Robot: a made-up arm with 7 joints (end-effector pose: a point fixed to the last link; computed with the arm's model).
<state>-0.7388 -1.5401 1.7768 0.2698 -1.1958 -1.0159 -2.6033</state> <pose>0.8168 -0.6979 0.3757 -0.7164 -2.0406 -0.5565</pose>
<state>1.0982 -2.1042 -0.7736 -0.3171 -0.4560 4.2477 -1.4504</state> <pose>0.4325 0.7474 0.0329 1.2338 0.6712 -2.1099</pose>
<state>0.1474 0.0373 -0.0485 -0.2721 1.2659 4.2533 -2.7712</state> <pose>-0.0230 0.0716 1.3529 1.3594 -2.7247 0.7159</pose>
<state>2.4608 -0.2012 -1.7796 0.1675 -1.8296 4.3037 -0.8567</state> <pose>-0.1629 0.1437 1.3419 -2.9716 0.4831 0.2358</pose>
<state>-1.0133 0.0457 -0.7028 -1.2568 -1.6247 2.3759 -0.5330</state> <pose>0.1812 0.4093 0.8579 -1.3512 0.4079 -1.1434</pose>
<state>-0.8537 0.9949 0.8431 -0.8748 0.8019 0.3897 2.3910</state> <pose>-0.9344 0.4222 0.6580 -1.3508 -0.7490 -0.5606</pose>
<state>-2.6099 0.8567 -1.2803 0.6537 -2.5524 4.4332 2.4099</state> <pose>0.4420 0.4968 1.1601 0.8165 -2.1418 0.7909</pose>
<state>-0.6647 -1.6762 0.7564 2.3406 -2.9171 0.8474 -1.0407</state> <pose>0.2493 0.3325 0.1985 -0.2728 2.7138 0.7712</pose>
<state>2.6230 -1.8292 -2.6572 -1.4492 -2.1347 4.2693 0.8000</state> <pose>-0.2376 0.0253 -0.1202 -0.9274 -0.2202 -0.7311</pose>
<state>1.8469 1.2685 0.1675 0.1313 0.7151 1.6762 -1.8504</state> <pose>0.4041 -0.8761 0.7659 0.1732 1.4493 -1.8991</pose>
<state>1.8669 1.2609 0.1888 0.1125 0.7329 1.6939 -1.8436</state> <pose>0.4207 -0.8648 0.7671 0.1751 1.4514 -1.8259</pose>
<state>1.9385 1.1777 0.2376 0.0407 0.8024 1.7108 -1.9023</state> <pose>0.4744 -0.8050 0.8230 0.1242 1.4045 -1.7086</pose>
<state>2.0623 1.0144 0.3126 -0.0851 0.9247 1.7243 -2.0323</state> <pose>0.5473 -0.6776 0.9316 0.0092 1.3006 -1.5482</pose>
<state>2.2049 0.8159 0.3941 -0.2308 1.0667 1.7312 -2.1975</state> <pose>0.5915 -0.5038 1.0517 -0.1376 1.1620 -1.3817</pose>
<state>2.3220 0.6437 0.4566 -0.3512 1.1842 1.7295 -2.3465</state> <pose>0.5889 -0.3465 1.1420 -0.2622 1.0322 -1.2646</pose>
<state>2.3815 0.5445 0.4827 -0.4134 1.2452 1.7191 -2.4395</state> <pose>0.5687 -0.2606 1.1884 -0.3259 0.9549 -1.2339</pose>
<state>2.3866 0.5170 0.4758 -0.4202 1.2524 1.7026 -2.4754</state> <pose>0.5572 -0.2451 1.2034 -0.3325 0.9347 -1.2781</pose>
